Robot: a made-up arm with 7 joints. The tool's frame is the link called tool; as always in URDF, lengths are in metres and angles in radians. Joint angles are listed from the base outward. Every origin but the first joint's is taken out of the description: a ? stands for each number. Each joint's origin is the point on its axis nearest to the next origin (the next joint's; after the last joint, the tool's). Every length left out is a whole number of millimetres.
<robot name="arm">
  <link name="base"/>
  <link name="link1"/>
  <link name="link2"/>
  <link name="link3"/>
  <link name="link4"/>
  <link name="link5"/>
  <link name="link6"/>
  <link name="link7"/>
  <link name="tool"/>
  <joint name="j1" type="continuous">
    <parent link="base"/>
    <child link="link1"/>
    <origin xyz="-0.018 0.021 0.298" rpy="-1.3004 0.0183 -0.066"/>
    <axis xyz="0 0 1"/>
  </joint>
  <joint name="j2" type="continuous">
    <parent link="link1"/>
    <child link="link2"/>
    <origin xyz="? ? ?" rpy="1.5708 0 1.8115"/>
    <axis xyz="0 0 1"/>
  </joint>
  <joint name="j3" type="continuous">
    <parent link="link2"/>
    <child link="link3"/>
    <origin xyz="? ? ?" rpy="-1.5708 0 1.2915"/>
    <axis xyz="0 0 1"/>
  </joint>
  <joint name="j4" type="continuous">
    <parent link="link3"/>
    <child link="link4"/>
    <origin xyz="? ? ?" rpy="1.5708 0 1.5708"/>
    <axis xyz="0 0 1"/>
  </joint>
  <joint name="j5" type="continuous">
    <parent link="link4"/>
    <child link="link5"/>
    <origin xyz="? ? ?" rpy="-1.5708 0 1.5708"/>
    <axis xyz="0 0 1"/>
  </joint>
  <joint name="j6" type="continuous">
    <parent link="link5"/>
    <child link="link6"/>
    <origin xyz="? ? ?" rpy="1.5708 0 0"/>
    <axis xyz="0 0 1"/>
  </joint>
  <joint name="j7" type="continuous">
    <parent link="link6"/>
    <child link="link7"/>
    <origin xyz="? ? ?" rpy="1.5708 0 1.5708"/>
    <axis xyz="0 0 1"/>
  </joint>
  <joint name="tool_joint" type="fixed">
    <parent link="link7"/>
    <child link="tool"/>
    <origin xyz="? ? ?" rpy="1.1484 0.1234 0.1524"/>
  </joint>
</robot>
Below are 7 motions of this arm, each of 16 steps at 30 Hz.
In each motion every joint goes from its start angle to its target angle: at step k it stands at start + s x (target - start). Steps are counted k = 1, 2, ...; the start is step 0. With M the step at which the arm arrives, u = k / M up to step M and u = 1 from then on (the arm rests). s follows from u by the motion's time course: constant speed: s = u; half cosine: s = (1 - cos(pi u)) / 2; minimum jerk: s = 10 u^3 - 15 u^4 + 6 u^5.
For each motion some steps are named. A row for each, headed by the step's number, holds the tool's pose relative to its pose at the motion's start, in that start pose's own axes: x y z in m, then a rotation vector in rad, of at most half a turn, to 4 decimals.
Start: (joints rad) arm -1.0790 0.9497 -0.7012 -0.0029 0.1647 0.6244 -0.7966
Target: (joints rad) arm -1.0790 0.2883 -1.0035 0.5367 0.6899 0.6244 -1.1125
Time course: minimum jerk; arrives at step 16
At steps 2, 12, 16:
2: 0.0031 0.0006 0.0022 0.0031 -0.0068 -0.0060
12: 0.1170 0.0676 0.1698 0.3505 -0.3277 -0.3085
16: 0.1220 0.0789 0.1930 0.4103 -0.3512 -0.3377

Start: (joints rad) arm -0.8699 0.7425 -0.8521 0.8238 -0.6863 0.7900 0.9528
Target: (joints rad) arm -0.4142 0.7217 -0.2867 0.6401 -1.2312 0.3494 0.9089
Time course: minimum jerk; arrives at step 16
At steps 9, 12, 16:
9: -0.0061 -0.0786 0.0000 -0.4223 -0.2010 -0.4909
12: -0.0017 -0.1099 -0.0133 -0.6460 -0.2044 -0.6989
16: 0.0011 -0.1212 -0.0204 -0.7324 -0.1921 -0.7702

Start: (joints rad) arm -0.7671 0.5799 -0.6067 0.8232 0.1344 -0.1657 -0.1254
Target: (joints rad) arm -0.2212 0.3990 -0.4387 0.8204 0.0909 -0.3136 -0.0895
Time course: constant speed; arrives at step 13
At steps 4, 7, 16:
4: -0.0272 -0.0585 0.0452 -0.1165 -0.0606 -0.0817
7: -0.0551 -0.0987 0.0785 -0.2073 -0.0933 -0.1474
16: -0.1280 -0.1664 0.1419 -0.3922 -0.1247 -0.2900

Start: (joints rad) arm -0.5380 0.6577 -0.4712 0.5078 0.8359 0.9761 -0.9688
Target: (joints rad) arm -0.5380 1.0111 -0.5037 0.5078 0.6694 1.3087 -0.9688
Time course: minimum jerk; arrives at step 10
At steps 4, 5, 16:
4: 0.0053 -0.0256 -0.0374 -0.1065 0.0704 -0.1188
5: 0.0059 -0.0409 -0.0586 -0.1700 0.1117 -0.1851
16: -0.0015 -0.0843 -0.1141 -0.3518 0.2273 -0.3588

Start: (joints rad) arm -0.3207 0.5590 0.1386 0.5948 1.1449 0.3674 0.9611
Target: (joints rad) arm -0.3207 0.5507 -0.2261 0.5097 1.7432 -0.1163 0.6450
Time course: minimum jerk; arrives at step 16
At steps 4, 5, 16:
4: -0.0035 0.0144 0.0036 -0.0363 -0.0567 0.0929
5: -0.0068 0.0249 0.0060 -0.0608 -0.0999 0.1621
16: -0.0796 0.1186 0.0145 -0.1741 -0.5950 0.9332

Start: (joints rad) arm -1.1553 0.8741 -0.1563 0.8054 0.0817 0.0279 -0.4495
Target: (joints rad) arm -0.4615 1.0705 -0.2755 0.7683 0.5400 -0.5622 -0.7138
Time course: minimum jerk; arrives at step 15
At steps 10, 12, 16:
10: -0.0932 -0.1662 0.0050 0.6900 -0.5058 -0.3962
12: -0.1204 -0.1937 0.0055 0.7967 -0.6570 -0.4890
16: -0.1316 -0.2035 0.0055 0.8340 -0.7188 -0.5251

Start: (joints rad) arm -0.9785 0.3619 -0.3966 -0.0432 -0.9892 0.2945 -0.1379
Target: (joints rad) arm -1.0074 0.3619 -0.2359 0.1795 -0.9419 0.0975 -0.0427
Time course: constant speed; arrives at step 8
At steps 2, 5, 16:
2: -0.0011 0.0126 -0.0126 -0.0147 0.0571 0.0870
5: -0.0049 0.0305 -0.0316 -0.0378 0.1423 0.2158
16: -0.0112 0.0472 -0.0505 -0.0622 0.2270 0.3425

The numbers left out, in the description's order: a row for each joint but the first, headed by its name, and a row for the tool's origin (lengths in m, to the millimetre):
j2: -0.026 0.029 0
j3: 0.262 -0.054 0
j4: 0.01 -0.01 0
j5: -0.175 0.001 0
j6: 0.003 -0.03 0
j7: -0.002 0.058 0
tool: 0.014 -0.01 0

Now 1 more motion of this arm.
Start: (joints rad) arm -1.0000 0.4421 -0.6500 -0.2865 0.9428 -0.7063 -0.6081
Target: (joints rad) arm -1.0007 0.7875 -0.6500 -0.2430 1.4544 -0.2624 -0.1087
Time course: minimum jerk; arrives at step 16
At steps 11, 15, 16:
11: -0.0487 -0.0496 0.0104 0.3442 0.1312 -0.4599
15: -0.0629 -0.0582 0.0089 0.4668 0.1610 -0.5209
16: -0.0630 -0.0583 0.0089 0.4684 0.1613 -0.5216

